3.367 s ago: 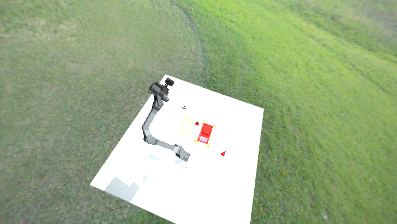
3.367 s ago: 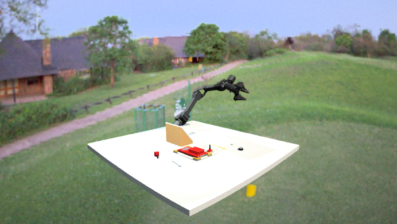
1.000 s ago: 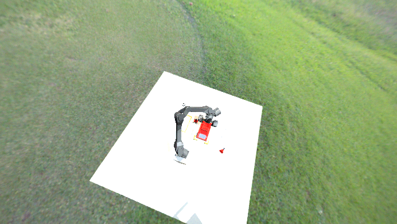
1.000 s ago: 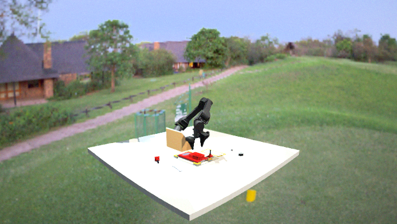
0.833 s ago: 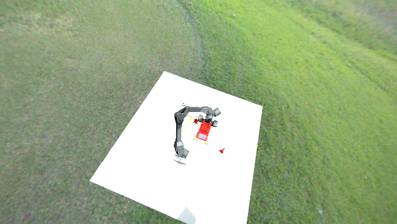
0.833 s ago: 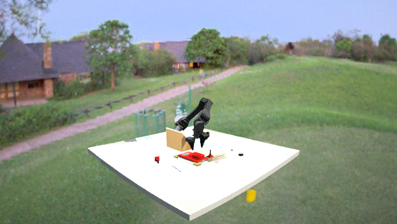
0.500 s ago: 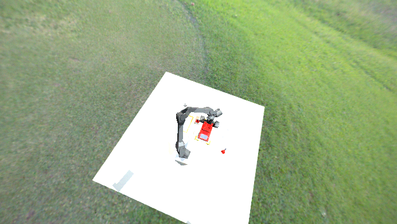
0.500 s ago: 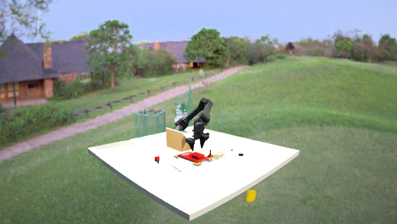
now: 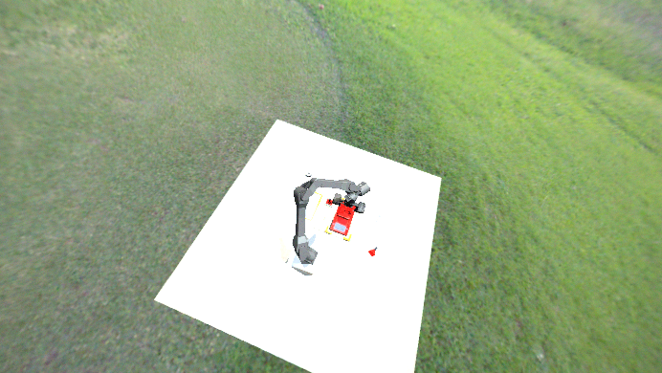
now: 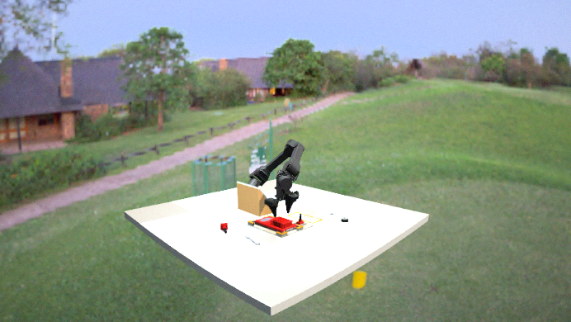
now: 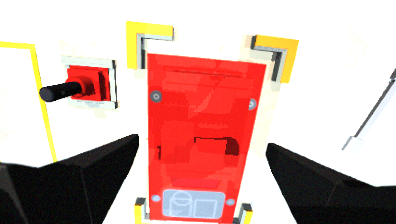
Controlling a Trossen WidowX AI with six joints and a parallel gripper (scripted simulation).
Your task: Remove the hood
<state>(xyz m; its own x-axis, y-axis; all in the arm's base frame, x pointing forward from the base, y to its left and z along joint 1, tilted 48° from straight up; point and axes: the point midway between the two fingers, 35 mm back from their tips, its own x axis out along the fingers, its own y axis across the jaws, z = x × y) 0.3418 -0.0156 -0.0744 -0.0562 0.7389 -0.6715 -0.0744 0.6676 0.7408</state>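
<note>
My gripper tip is 30 mm above the red hood. Also, from my gripper tip: thin grey tool 30 mm ahead, 210 mm to the right, 70 mm below.
</note>
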